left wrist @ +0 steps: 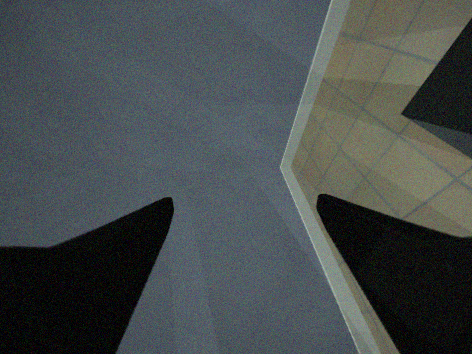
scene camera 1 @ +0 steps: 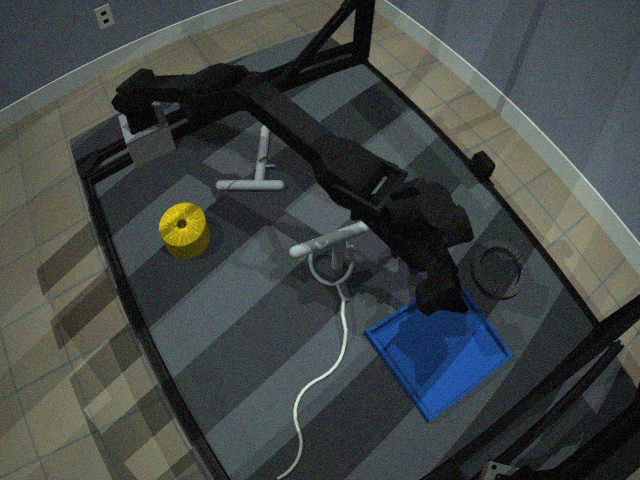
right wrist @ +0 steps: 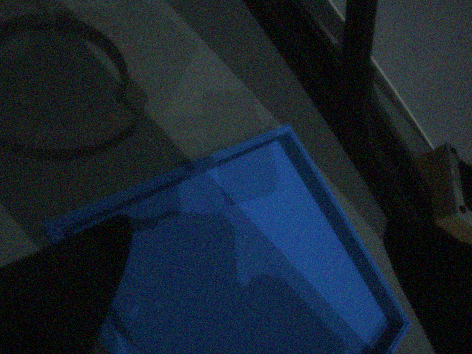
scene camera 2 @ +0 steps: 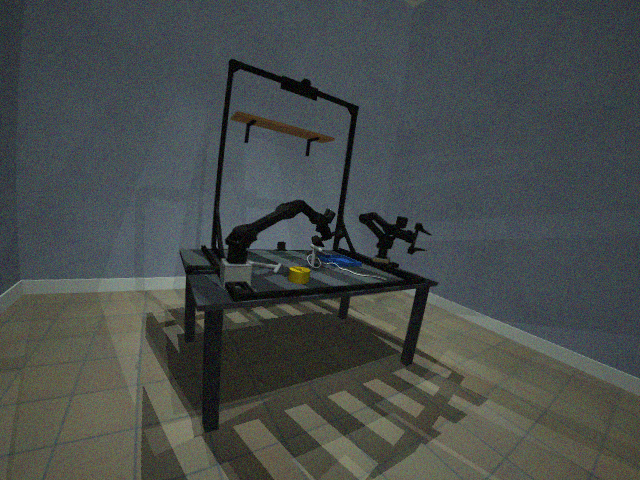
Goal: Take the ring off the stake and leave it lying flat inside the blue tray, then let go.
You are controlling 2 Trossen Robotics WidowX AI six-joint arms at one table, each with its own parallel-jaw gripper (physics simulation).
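Places are measured from the left arm's base along level axes (x ahead, y right, z down), in metres.
Where they show: left gripper, fingertip midpoint: [left wrist: 245, 202] [scene camera 2: 429, 242]; right gripper, fingertip midpoint: [scene camera 1: 461, 291] [right wrist: 260, 229] [scene camera 2: 331, 244]; left arm's base, link origin: [scene camera 2: 381, 257]; right arm's base, link origin: [scene camera 1: 142, 119] [scene camera 2: 236, 261].
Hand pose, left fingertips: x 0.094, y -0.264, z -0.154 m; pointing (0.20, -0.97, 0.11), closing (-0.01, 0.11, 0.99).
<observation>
Things, the pixels of their top centre, and the offset from my left fingertips. "pt": a spot on its surface instead.
- thin white ring, surface spot: [scene camera 1: 325, 282] pt dy +0.529, dx +0.323, dz +0.191 m
- short grey stake, top centre: [scene camera 1: 330, 236] [scene camera 2: 316, 246] dy +0.559, dx +0.331, dz +0.087 m
- white rope, surface spot: [scene camera 1: 344, 333] pt dy +0.452, dx +0.260, dz +0.179 m
- blue tray, top centre: [right wrist: 277, 291] [scene camera 1: 444, 344] [scene camera 2: 339, 258] dy +0.490, dx +0.096, dz +0.178 m
- dark ring, top centre: [right wrist: 57, 65] [scene camera 1: 500, 267] dy +0.674, dx +0.026, dz +0.186 m
- white rod, surface spot: [scene camera 1: 328, 240] pt dy +0.552, dx +0.331, dz +0.088 m
- white T-shaped piece, top centre: [scene camera 1: 253, 152] [scene camera 2: 262, 264] dy +0.731, dx +0.559, dz +0.181 m
- yellow spool, top centre: [scene camera 1: 181, 223] [scene camera 2: 299, 269] dy +0.517, dx +0.595, dz +0.151 m
A thin white ring [scene camera 1: 325, 282] sits around a short grey stake [scene camera 1: 335, 259] in the middle of the table, and a white rope [scene camera 1: 342, 333] trails from it toward the front edge. The blue tray [scene camera 1: 461, 367] [scene camera 2: 339, 259] [right wrist: 284, 225] lies to the right of it with nothing inside. My right gripper [scene camera 1: 439, 297] [scene camera 2: 320, 238] is open and empty and hangs over the tray's far corner. My left gripper [scene camera 2: 420, 240] [left wrist: 245, 202] is open and empty, off the table's right side, facing the wall and floor.
A dark ring [scene camera 1: 474, 267] [right wrist: 126, 81] lies flat on the table beyond the tray. A white rod [scene camera 1: 328, 240] lies by the stake, a white T-shaped piece [scene camera 1: 258, 178] farther back, and a yellow spool [scene camera 1: 184, 230] [scene camera 2: 299, 274] at the left. Black frame rails edge the table.
</observation>
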